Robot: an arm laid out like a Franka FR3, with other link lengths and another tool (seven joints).
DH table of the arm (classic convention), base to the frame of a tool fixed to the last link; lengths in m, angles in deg. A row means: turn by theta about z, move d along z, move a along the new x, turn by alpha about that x. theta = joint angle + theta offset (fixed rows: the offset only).
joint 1: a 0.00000  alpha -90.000  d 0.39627  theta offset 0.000
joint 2: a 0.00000  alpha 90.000  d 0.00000  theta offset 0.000
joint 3: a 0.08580  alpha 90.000  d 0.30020  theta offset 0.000
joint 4: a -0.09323  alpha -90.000  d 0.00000  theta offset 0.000
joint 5: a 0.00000  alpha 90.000  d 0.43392  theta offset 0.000
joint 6: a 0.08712  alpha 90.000  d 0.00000  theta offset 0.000
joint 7: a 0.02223  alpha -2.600  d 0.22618  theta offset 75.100
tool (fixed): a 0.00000  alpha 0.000  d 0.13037  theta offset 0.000
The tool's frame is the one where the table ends.
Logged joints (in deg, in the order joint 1, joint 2, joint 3, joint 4, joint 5, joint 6, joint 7), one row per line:
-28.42 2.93 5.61 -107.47 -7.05 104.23 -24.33
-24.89 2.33 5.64 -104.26 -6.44 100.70 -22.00
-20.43 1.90 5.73 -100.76 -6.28 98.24 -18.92
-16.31 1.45 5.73 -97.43 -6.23 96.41 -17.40
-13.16 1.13 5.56 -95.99 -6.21 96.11 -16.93
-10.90 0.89 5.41 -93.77 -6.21 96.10 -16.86
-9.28 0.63 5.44 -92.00 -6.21 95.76 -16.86
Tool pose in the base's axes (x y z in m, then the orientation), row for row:
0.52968 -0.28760 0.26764 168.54 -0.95 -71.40
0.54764 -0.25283 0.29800 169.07 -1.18 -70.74
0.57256 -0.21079 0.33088 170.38 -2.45 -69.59
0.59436 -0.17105 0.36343 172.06 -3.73 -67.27
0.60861 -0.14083 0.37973 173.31 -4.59 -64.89
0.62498 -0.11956 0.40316 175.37 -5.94 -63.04
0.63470 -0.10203 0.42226 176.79 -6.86 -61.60
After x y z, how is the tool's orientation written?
As angles about the fixed x, y, z axes (roll, pitch, yaw), in degrees.
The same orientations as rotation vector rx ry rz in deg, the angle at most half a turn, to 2 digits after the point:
137.90 -99.27 -8.81
138.71 -98.67 -8.00
139.94 -97.62 -5.20
142.42 -95.22 -1.94
144.85 -92.56 0.42
147.21 -90.70 3.99
148.98 -89.15 6.45

